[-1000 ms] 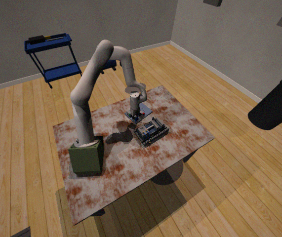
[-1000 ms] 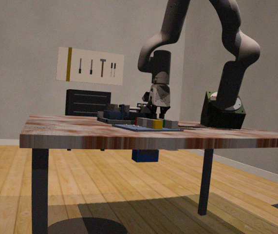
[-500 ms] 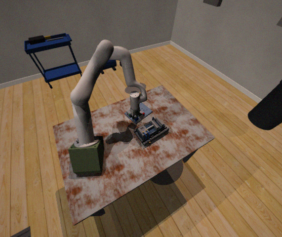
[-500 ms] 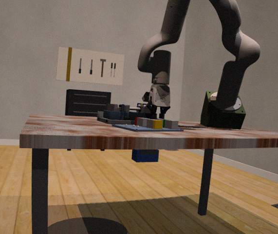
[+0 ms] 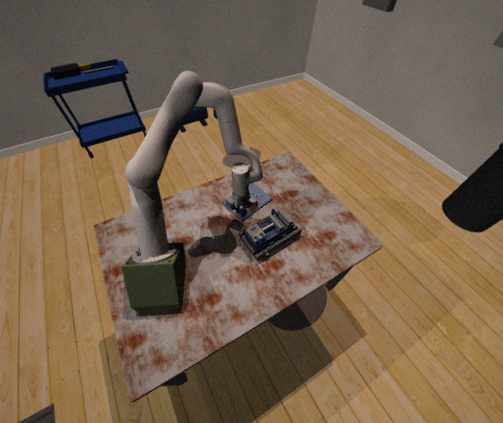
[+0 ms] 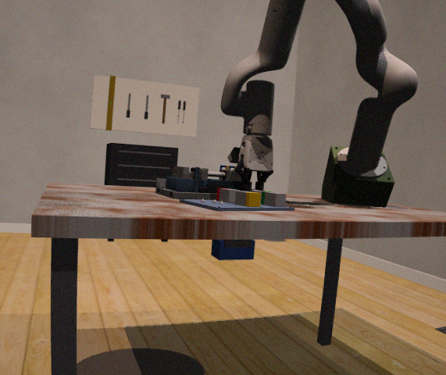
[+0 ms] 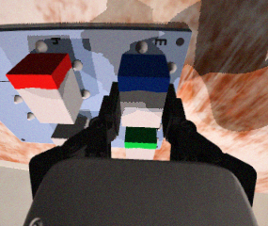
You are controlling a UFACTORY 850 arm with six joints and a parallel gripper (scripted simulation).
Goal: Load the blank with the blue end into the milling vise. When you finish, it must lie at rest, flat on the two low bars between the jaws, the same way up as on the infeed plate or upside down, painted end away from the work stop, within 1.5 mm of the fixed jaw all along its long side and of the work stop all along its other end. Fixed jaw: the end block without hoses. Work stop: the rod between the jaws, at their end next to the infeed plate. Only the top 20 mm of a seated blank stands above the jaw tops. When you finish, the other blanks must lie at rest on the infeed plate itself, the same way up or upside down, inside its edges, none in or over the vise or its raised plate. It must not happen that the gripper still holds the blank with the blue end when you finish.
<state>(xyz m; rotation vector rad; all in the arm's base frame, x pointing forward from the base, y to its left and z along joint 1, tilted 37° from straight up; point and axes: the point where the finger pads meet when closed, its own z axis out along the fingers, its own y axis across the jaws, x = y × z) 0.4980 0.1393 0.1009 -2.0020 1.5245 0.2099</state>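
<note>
Now: the blue-ended blank 20 mm below my hand. Also, from my hand: green-ended blank: 80 mm to the left, 30 mm behind, 20 mm below; red-ended blank: 80 mm ahead, 30 mm to the left, 20 mm below; light blue infeed plate: 70 mm to the left, 70 mm ahead, 40 mm below.
</note>
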